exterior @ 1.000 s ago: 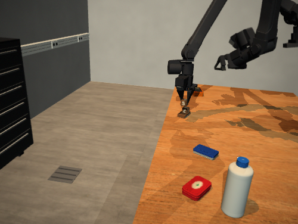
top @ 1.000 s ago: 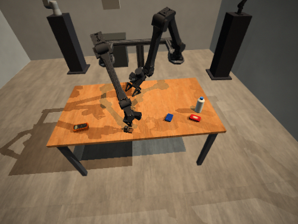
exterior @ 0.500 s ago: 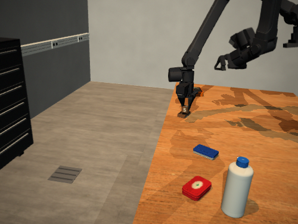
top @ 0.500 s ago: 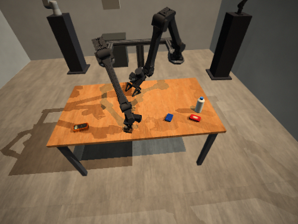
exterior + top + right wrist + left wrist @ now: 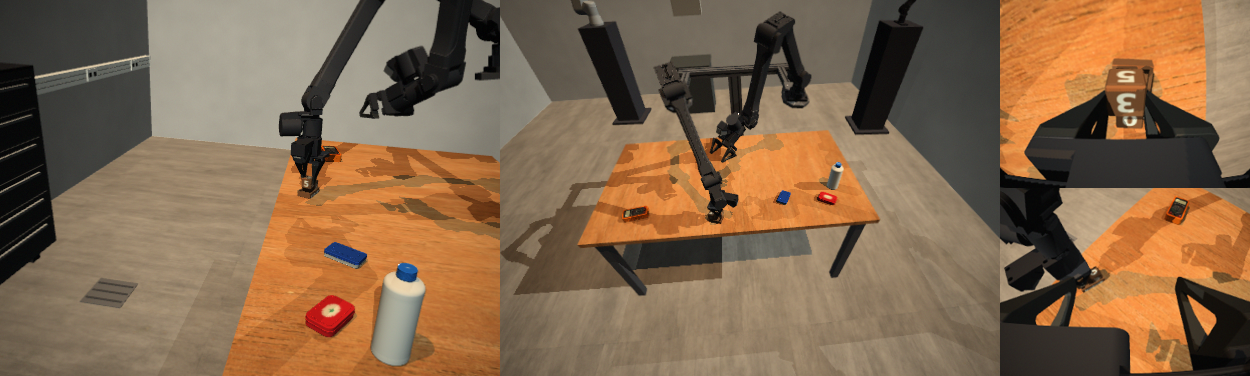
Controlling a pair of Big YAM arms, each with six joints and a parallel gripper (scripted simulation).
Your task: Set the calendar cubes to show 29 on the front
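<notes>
My right hand is 20 mm to the left of the brown calendar tray and 50 mm above it. The rest, counted from my right hand: cube (10 mm below); then red tin (100 mm behind, 590 mm to the left, 40 mm below); then blue block (130 mm behind, 350 mm to the left, 40 mm below).
</notes>
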